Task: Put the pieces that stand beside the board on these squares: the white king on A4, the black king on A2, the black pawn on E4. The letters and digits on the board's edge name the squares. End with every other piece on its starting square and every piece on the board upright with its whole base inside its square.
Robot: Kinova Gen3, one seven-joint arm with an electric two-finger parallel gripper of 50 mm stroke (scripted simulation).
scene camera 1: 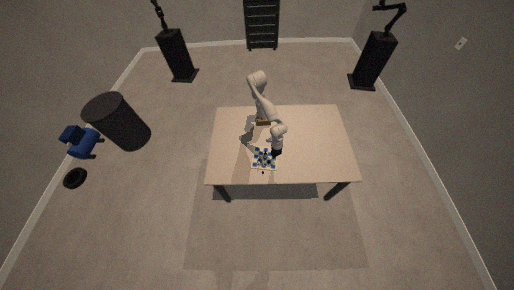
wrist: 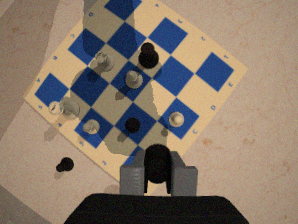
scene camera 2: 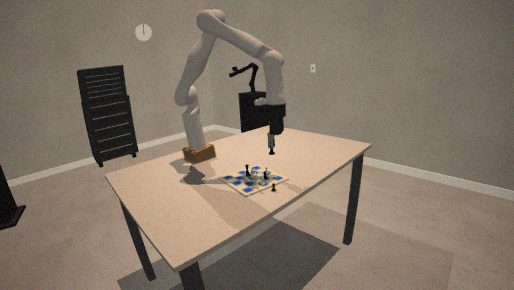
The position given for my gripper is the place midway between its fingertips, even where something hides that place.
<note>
In view: my gripper [wrist: 157,165] and a blue-and-cream chessboard [scene camera 2: 234,180].
The blue-and-cream chessboard shows as well in the wrist view [wrist: 194,76].
</note>
